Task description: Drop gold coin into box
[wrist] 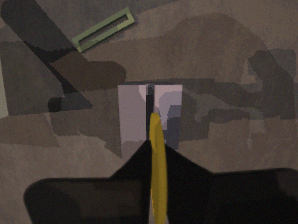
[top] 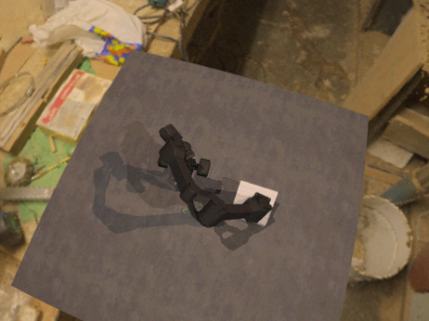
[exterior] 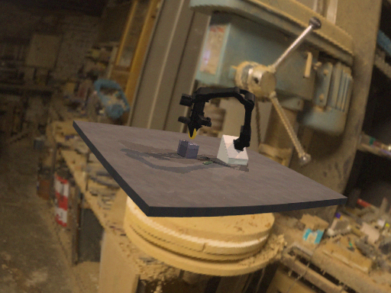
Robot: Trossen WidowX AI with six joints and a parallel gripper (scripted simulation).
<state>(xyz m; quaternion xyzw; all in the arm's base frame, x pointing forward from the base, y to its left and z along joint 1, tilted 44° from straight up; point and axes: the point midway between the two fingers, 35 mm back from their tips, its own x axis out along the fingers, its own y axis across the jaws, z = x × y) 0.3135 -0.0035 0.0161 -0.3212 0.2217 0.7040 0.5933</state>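
My gripper tip is now 2 cm below the coin.
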